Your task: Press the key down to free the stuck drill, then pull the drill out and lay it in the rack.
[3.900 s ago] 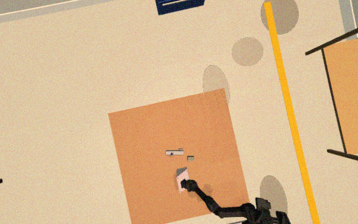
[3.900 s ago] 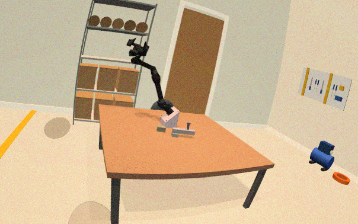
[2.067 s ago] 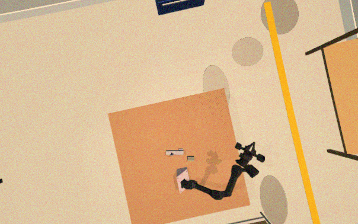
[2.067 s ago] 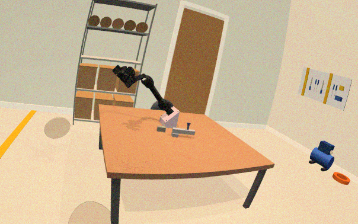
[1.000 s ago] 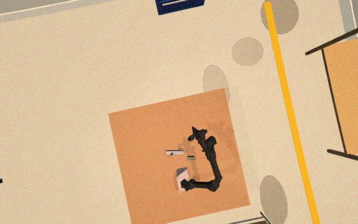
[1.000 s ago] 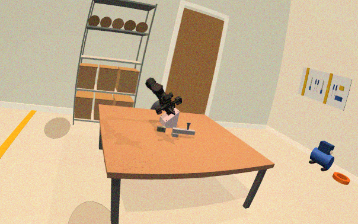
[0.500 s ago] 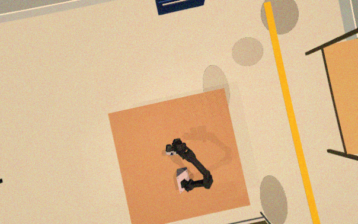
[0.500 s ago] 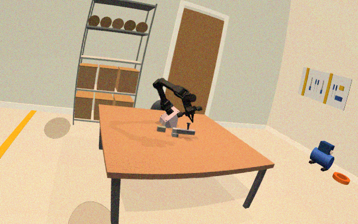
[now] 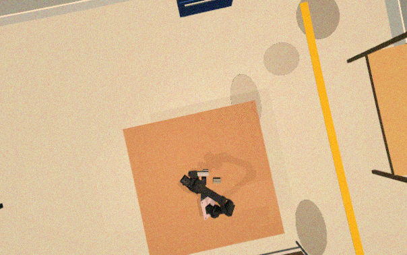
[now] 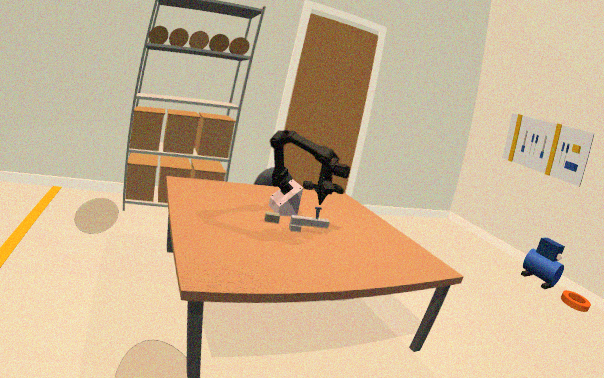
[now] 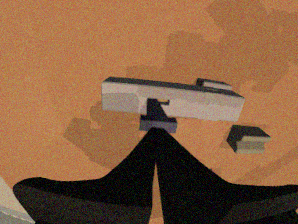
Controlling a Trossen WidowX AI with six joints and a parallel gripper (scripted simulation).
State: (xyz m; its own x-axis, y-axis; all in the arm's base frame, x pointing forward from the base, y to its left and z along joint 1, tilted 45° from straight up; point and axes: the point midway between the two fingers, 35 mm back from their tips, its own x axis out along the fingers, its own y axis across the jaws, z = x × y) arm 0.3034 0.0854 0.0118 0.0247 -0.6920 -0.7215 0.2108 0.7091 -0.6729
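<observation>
Now: gripper tip 5 cm above the dark key knob. Round my gripper tip: drill: 1 cm behind, 5 cm to the right, 9 cm below; then dark grey rack: 12 cm behind, 18 cm to the right, 13 cm below; then block: 1 cm behind, 3 cm to the right, 10 cm below.
</observation>
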